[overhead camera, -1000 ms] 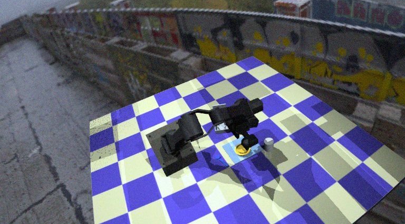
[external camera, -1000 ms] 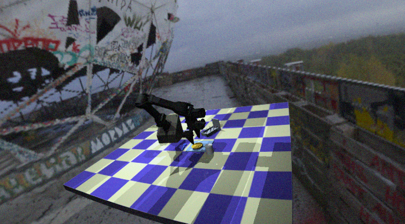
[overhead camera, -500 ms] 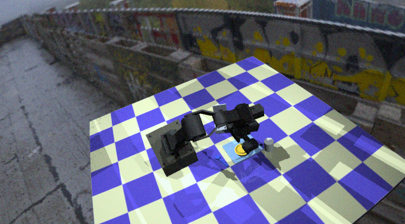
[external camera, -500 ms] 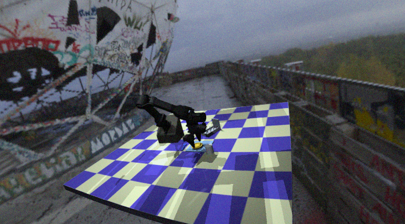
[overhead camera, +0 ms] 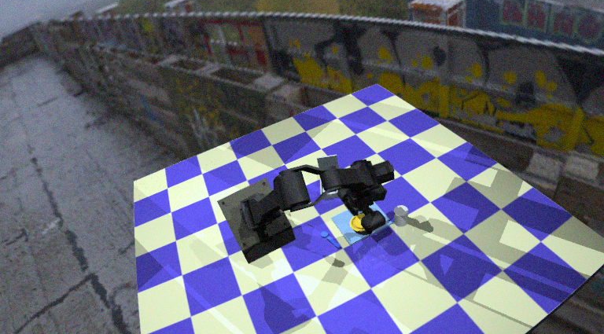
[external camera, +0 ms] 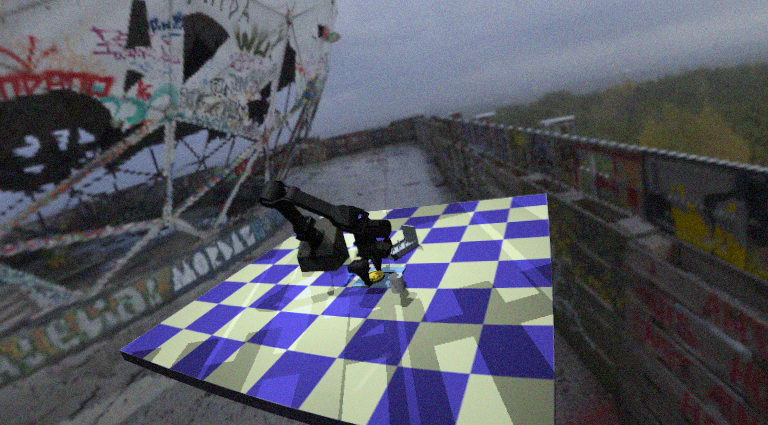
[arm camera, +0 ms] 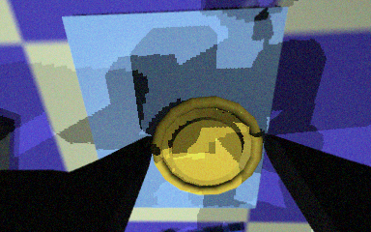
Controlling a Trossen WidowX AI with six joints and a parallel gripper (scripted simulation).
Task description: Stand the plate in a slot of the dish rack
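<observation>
My gripper tip is now 2 cm to the right of the light blue mat, 1 cm short of it and 1 cm above it. From my gripper tip the other things lie so: grey dish rack 23 cm to the left, 1 cm above; yellow plate 1 cm above.
</observation>
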